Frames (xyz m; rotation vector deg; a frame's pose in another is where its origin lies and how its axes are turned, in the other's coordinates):
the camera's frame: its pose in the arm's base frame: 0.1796 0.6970 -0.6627 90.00 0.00 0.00
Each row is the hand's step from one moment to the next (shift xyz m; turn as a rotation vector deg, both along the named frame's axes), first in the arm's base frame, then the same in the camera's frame.
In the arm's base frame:
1: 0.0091 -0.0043 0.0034 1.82 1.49 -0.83
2: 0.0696 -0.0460 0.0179 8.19 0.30 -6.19
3: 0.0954 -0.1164 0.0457 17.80 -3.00 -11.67
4: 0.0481 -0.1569 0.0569 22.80 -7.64 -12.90
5: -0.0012 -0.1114 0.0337 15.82 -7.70 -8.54
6: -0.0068 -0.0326 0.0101 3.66 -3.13 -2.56
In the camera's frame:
1: 0.0091 0.0034 0.0043 1.82 -0.83 -1.49
2: 0.0696 0.0179 0.0460 8.19 -6.19 -0.30
3: 0.0954 0.0457 0.1164 17.80 -11.67 3.00
4: 0.0481 0.0569 0.1569 22.80 -12.90 7.64
5: -0.0012 0.0337 0.1114 15.82 -8.54 7.70
6: -0.0068 0.0101 0.0326 3.66 -2.56 3.13

